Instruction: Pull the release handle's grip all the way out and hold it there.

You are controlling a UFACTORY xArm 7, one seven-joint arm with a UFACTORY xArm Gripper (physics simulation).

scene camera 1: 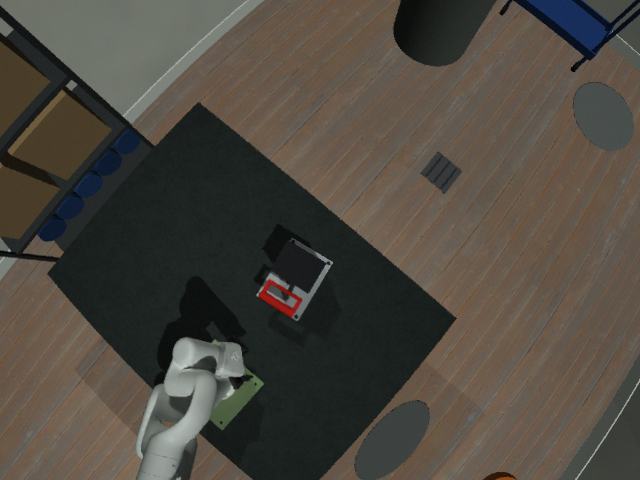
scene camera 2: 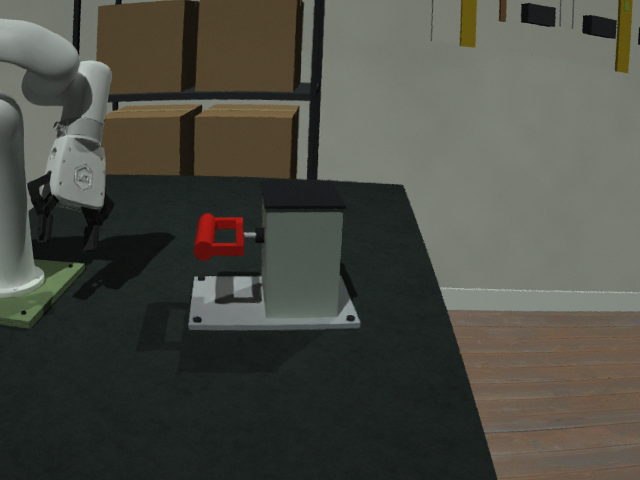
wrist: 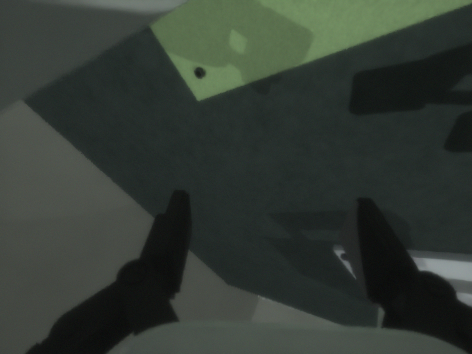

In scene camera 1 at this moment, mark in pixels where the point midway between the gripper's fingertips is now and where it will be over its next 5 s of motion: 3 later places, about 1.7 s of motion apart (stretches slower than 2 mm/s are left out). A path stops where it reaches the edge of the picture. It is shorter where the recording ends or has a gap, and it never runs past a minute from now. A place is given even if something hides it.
The gripper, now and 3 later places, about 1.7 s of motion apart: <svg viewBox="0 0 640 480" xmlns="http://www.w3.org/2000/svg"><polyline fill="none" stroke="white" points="247,363 246,363 258,336 273,302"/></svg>
